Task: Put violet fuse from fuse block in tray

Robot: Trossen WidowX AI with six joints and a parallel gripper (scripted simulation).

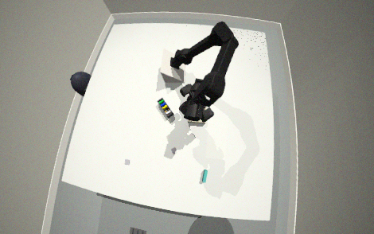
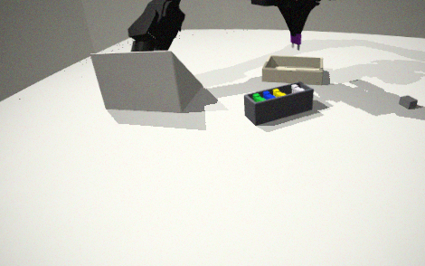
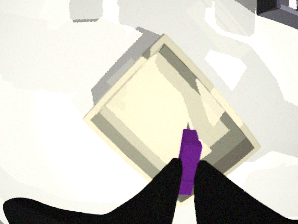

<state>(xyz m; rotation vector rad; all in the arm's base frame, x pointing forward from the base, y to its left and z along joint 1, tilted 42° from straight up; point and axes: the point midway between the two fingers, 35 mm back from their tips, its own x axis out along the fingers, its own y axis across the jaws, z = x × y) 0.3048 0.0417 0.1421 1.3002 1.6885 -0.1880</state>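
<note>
Right now the beige tray is 90 mm below my gripper tip and 10 mm to the left of it. Round my gripper tip: small grey cube: 220 mm ahead, 120 mm to the right, 90 mm below; then teal block: 350 mm ahead, 80 mm below, 50 mm to the left; then violet fuse: 10 mm below.
</note>
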